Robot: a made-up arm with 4 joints. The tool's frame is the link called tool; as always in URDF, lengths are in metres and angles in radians.
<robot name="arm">
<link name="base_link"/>
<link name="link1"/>
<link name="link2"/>
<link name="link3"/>
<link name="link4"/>
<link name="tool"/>
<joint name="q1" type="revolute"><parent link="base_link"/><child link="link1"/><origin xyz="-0.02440 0.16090 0.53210" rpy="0.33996 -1.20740 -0.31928"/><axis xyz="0 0 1"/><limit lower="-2.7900" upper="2.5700"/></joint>
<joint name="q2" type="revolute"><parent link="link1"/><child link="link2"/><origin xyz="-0.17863 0.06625 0.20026" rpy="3.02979 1.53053 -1.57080"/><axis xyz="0 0 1"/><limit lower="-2.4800" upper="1.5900"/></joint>
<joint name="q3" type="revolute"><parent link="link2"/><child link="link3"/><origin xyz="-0.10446 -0.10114 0.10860" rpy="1.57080 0.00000 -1.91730"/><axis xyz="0 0 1"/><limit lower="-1.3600" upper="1.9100"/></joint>
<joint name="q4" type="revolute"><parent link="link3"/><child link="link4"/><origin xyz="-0.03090 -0.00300 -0.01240" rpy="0.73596 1.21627 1.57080"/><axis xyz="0 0 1"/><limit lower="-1.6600" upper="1.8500"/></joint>
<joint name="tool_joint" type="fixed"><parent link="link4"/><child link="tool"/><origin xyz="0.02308 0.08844 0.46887" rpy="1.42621 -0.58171 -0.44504"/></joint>
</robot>
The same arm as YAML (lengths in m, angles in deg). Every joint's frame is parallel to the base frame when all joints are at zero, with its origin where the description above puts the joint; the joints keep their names.
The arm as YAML. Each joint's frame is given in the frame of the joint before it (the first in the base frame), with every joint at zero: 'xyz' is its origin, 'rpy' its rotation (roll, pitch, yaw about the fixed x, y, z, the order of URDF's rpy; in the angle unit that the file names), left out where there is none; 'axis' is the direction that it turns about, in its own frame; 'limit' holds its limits. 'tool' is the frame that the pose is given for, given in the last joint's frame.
units:
  length: m
  angle: deg
joints:
  - name: q1
    type: revolute
    origin:
      xyz: [-0.0244, 0.1609, 0.5321]
    axis: [-0.941329, -0.040001, 0.33511]
    limit:
      lower: -159.86
      upper: 147.25
  - name: q2
    type: revolute
    origin:
      xyz: [-0.2488, 0.0777, -0.092]
    axis: [0.0, 1.0, 0.0]
    limit:
      lower: -142.09
      upper: 91.1
  - name: q3
    type: revolute
    origin:
      xyz: [-0.0639, 0.1086, 0.1306]
    axis: [-1.0, 0.0, 0.0]
    limit:
      lower: -77.92
      upper: 109.43
  - name: q4
    type: revolute
    origin:
      xyz: [0.0124, -0.003, -0.0309]
    axis: [-0.257299, 0.695096, 0.671296]
    limit:
      lower: -95.11
      upper: 106.0
tool:
  origin:
    xyz: [-0.1196, 0.3896, 0.2492]
    rpy: [21.67, -39.45, 32.71]

